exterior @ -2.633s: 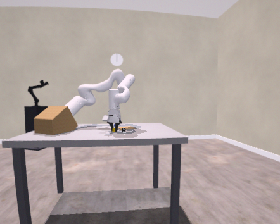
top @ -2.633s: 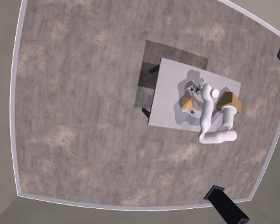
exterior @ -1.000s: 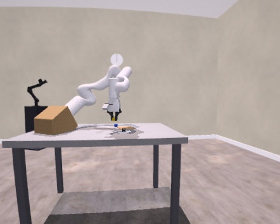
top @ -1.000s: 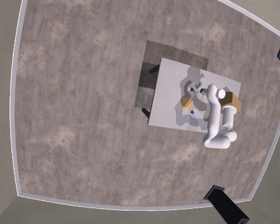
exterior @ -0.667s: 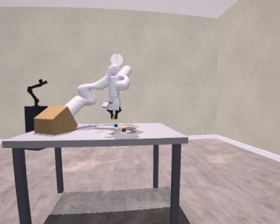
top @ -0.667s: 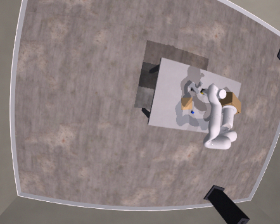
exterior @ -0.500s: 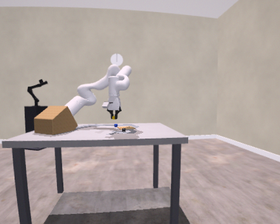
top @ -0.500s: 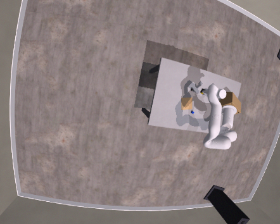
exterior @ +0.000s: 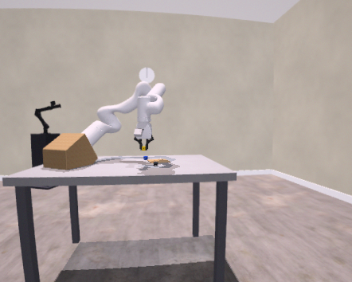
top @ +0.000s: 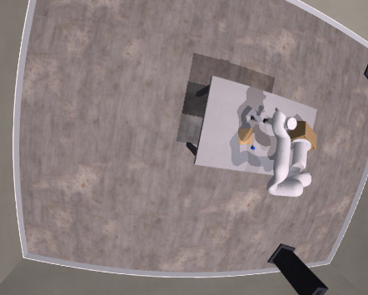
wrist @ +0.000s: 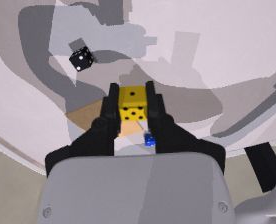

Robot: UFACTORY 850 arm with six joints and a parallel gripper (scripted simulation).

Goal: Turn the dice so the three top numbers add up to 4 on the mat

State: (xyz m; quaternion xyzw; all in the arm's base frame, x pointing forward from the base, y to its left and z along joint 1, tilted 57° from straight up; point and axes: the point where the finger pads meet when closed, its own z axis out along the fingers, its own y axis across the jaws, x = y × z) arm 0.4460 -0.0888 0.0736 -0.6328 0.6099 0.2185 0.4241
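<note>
Now: hand 110 mm above the black die, 70 mm short of it and 10 mm to the right of it. From my hand the other things lie so: yellow die 10 mm below; then tan mat 180 mm to the left, 120 mm below, 40 mm ahead; then blue die 240 mm to the left, 110 mm below, 70 mm behind.
</note>
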